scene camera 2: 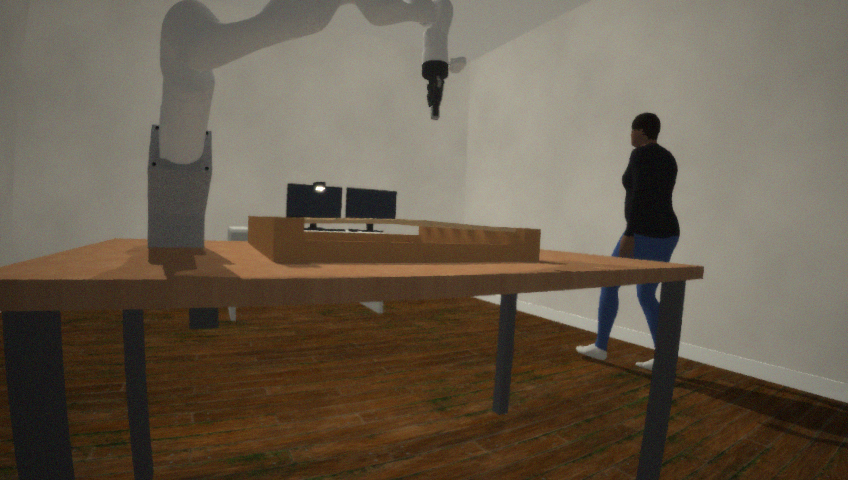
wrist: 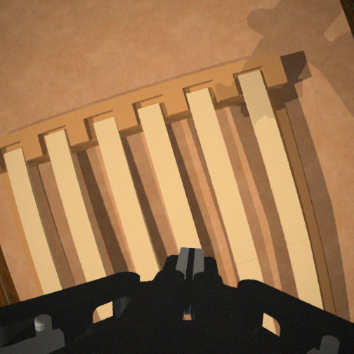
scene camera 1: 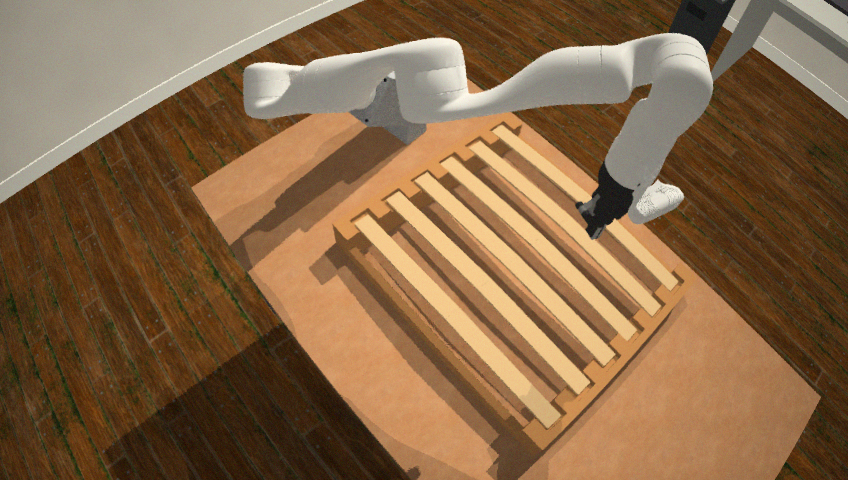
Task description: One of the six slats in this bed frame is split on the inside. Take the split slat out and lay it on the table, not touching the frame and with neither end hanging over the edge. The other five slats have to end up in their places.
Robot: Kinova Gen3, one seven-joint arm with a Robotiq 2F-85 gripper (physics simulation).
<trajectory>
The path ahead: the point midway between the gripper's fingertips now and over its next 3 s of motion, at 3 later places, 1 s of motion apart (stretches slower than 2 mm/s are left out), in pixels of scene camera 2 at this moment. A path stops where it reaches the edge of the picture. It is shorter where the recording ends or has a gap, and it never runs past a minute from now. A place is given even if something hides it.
My gripper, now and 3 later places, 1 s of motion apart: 434, 119; 442, 130; 423, 147; 420, 203
</trajectory>
